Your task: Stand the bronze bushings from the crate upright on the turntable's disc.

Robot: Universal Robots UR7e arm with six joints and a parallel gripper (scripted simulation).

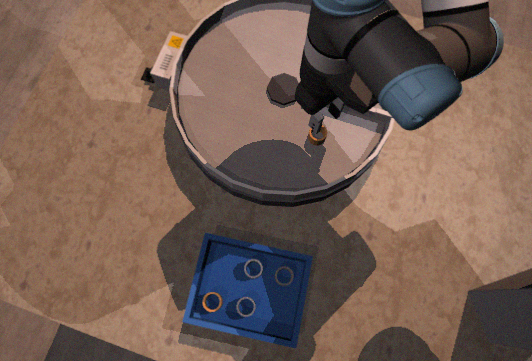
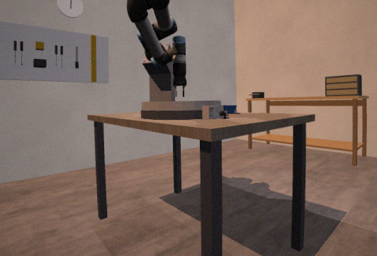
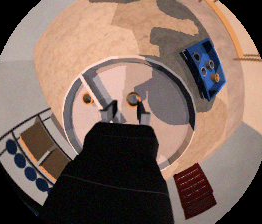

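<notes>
Now: the blue crate 90 mm ahead of my hand, 290 mm to the left of it and 100 mm below it. From my hand the other things lie so: turntable disc (70 mm ahead, 80 mm to the right, 70 mm below).
</notes>
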